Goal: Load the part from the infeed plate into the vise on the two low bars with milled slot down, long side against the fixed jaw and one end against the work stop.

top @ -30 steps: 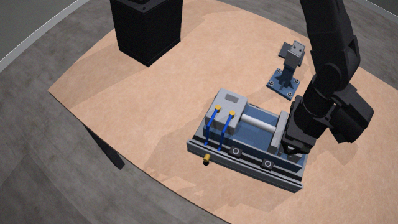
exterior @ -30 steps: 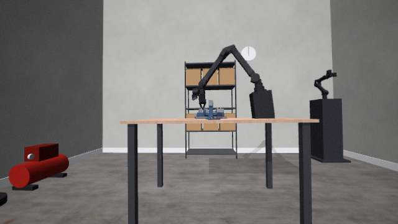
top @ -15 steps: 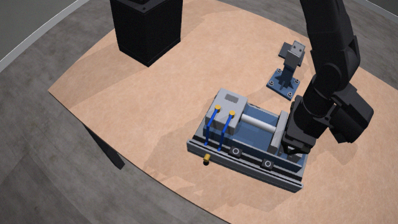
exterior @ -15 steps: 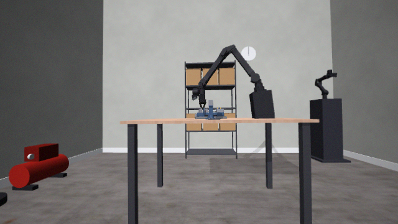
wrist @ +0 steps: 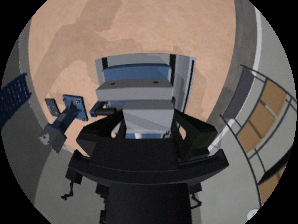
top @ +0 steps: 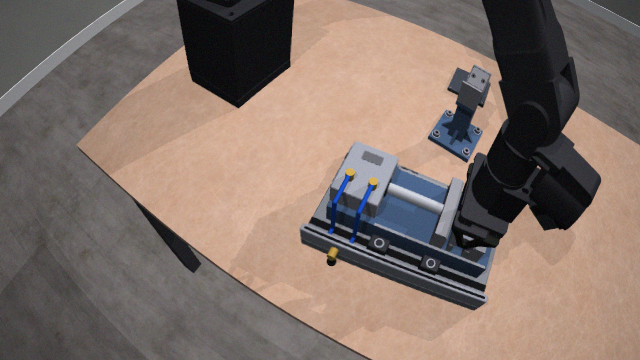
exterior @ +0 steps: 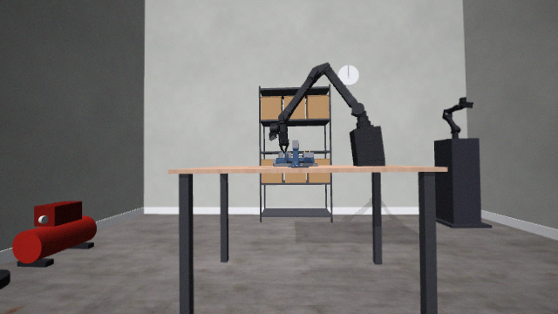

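My hand is 10 mm above the grey part. Round my hand: moving jaw: 40 mm behind, 20 mm to the left, 20 mm below; then fixed jaw: 30 mm ahead, 20 mm to the left, 20 mm below; then work stop: 10 mm behind, 70 mm to the left, 10 mm below.
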